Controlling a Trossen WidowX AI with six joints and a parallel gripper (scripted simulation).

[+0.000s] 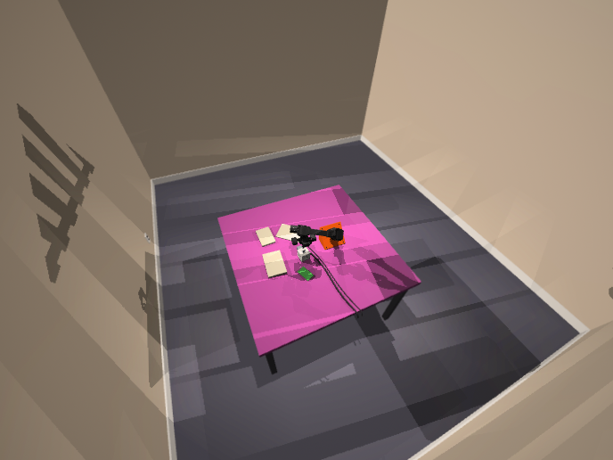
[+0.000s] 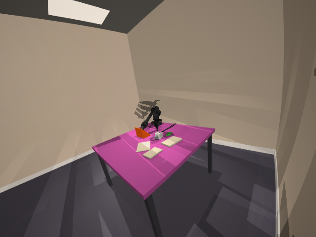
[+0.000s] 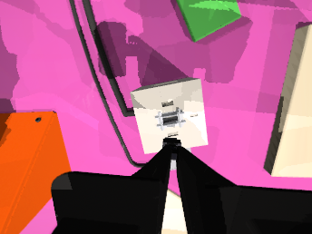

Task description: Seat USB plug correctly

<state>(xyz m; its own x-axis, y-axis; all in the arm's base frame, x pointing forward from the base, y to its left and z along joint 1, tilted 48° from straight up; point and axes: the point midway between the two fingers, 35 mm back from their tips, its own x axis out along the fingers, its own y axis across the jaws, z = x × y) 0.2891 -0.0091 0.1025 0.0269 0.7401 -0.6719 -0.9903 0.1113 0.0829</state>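
The dark USB plug is 2 cm below my gripper tip. Round my gripper tip: green block: 16 cm to the left, 13 cm below, 5 cm ahead.
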